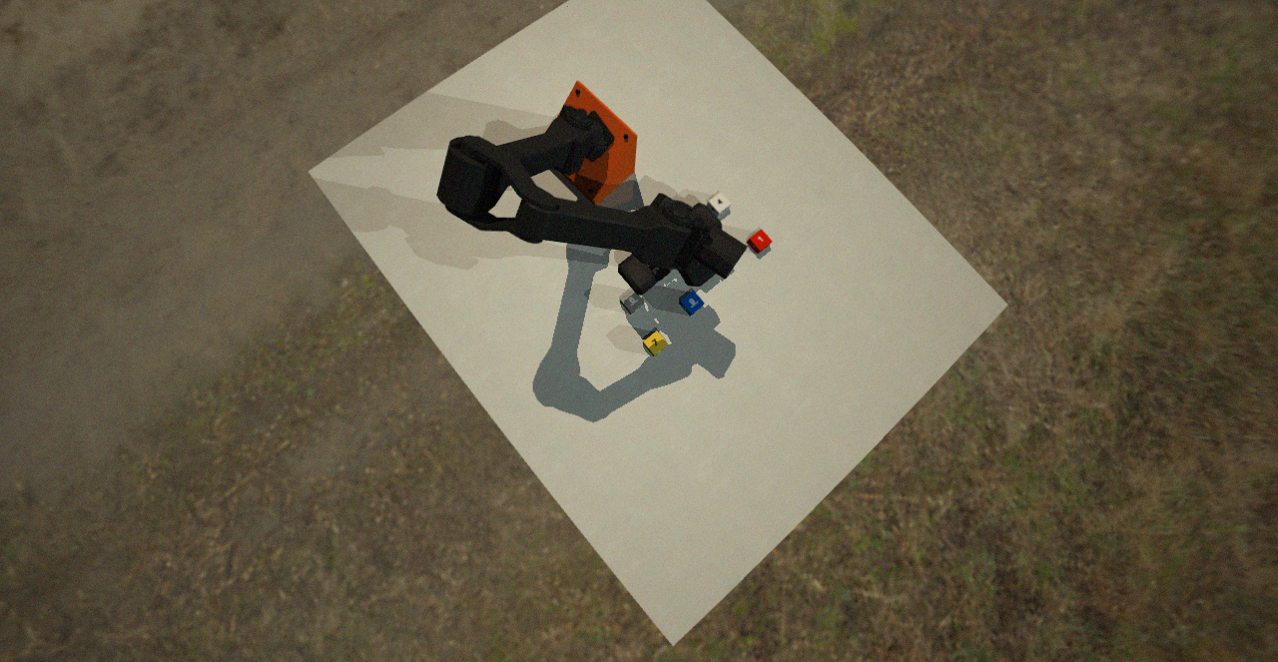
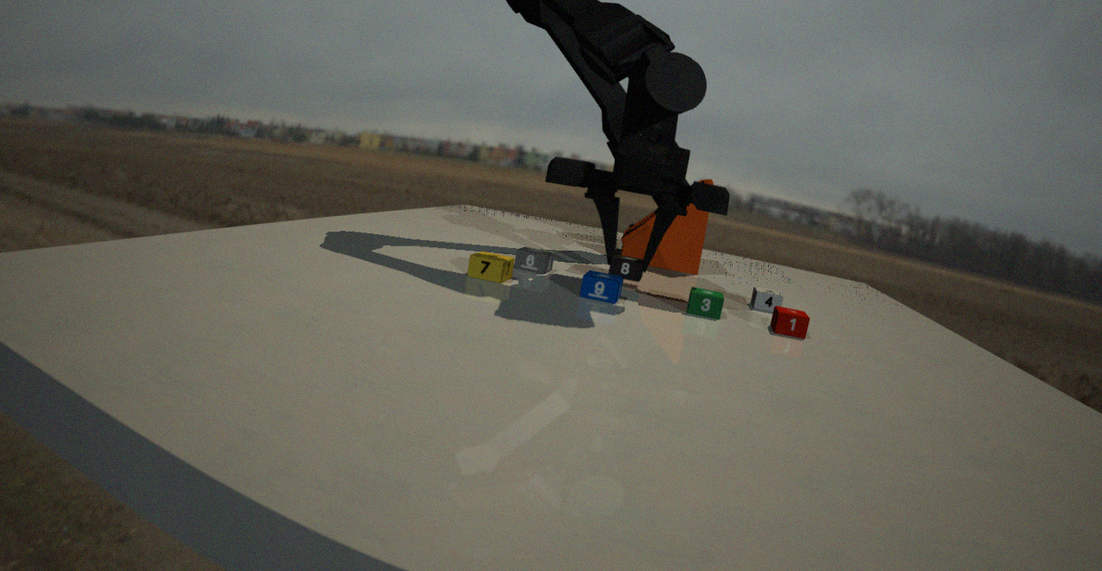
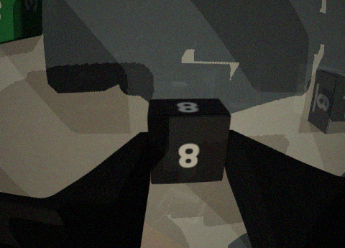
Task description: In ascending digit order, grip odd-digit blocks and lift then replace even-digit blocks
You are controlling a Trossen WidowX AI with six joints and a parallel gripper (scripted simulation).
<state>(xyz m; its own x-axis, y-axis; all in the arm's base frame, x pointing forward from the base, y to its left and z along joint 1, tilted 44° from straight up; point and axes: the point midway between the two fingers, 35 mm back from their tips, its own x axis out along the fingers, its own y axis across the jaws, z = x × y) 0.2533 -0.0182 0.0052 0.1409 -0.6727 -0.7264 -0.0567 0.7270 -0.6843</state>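
The black block marked 8 is right at my gripper tip. Also, from my gripper tip: green block 3: 60 mm ahead, 90 mm to the left, 10 mm below; then grey block 6: 20 mm ahead, 90 mm to the right, 10 mm below; then blue block 9: 90 mm ahead, 10 mm to the right, 10 mm below.
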